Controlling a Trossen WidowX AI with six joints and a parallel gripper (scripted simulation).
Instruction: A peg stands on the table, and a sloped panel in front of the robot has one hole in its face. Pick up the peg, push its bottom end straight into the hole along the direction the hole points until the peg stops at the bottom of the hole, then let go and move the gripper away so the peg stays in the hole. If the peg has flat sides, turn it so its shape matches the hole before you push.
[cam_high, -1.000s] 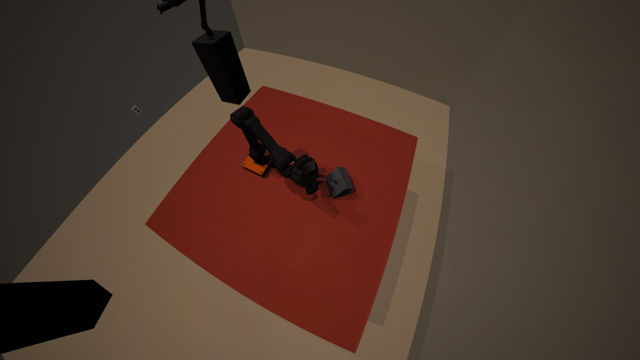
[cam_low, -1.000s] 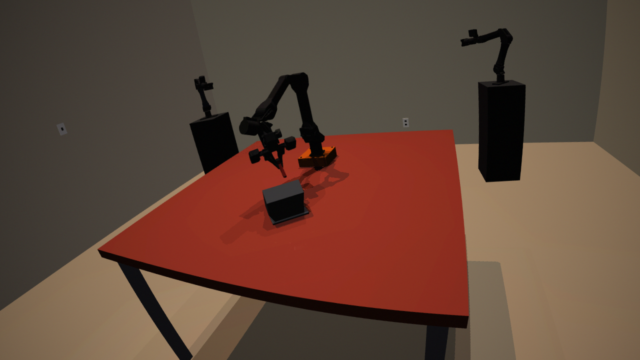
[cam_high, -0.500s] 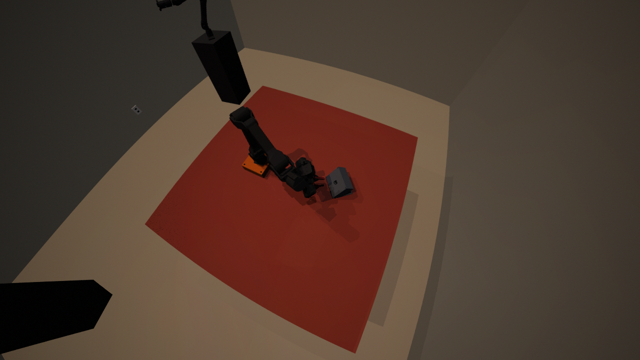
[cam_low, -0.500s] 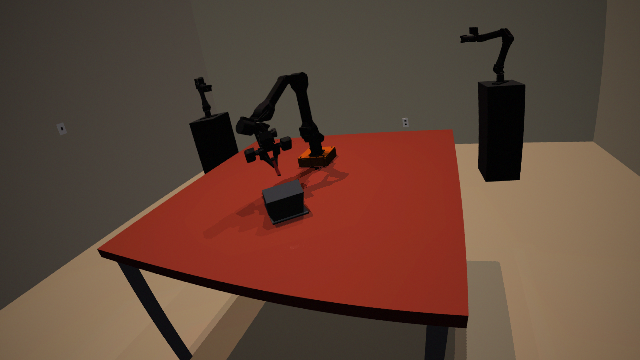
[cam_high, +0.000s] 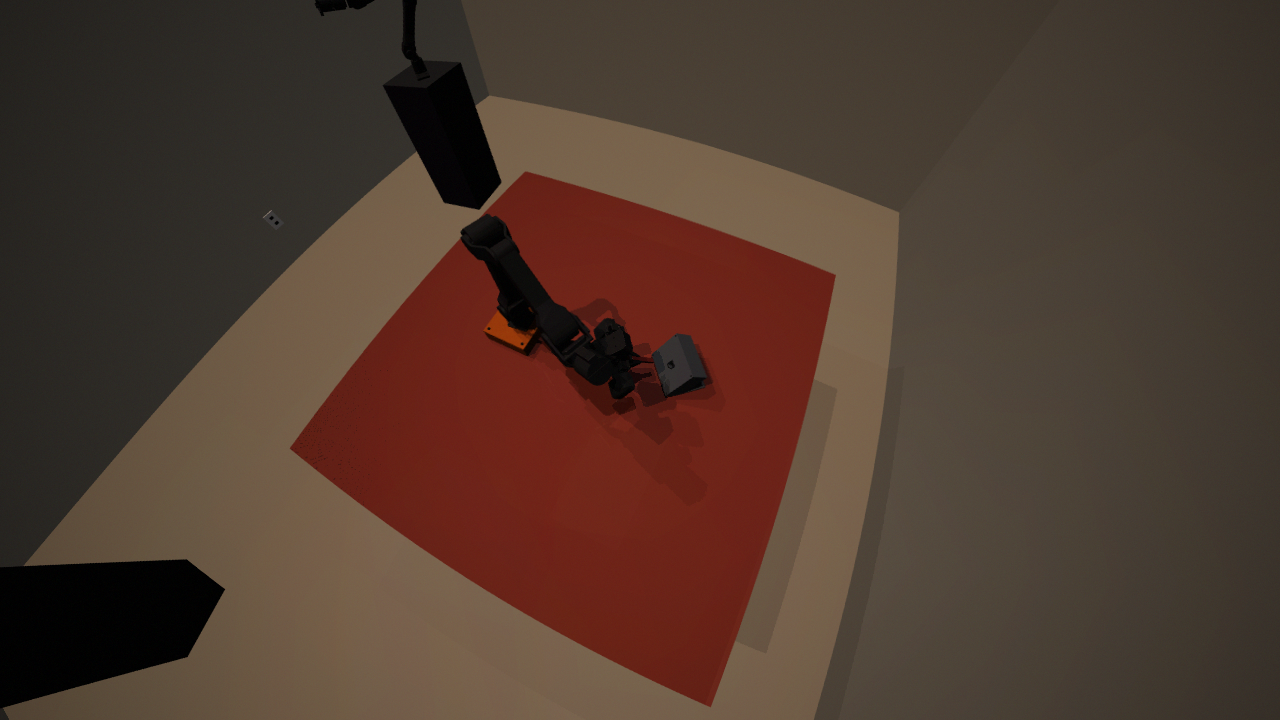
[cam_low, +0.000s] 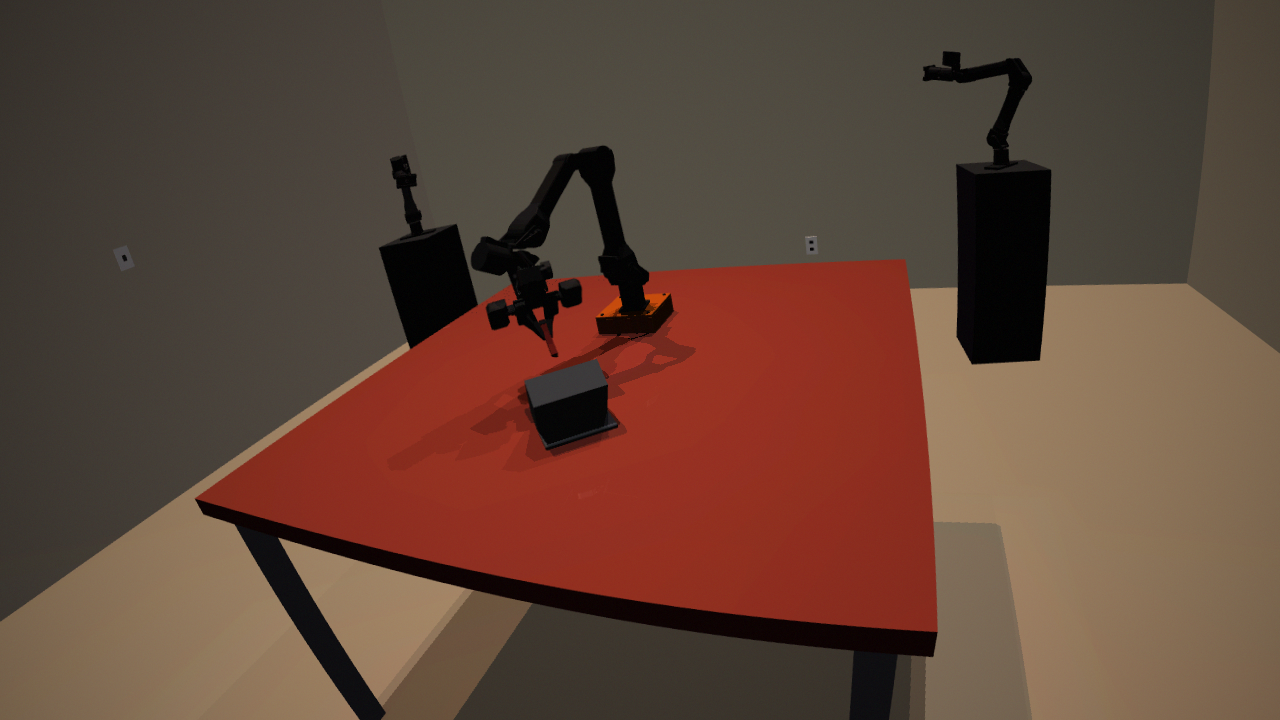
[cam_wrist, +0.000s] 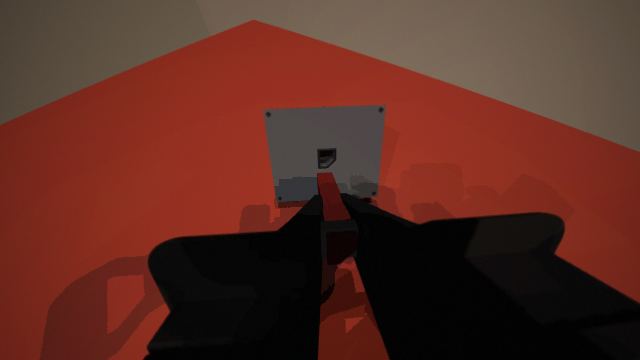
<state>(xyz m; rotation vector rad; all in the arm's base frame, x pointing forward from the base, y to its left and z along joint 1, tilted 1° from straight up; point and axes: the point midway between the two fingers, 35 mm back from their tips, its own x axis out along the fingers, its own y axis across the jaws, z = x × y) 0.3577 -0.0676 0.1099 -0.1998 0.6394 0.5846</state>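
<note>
Now: the grey sloped panel 90 mm ahead of my gripper tip, 80 mm below it and 50 mm to the left of it. From my gripper tip the other things lie so: square peg 10 mm to the right, 10 mm behind, 10 mm above.
</note>
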